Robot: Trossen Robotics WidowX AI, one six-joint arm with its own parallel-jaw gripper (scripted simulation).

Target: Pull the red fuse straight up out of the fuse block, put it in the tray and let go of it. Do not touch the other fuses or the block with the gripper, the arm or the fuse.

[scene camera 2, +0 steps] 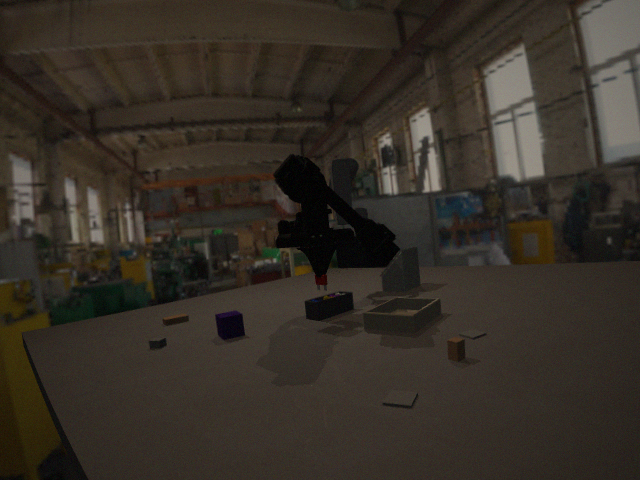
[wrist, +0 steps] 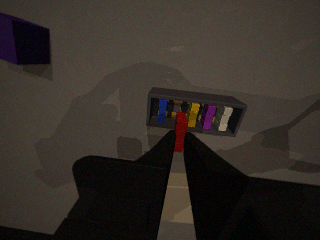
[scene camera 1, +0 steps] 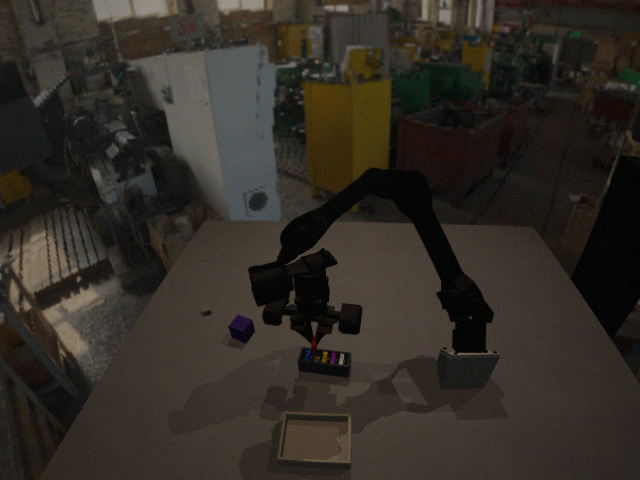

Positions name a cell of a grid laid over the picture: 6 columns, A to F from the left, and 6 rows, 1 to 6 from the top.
The gripper (scene camera 1: C5) holds a red fuse. Further things: a tray (wrist: D6).
The gripper is seen too in scene camera 2 (scene camera 2: D4) and in the wrist view (wrist: D4).
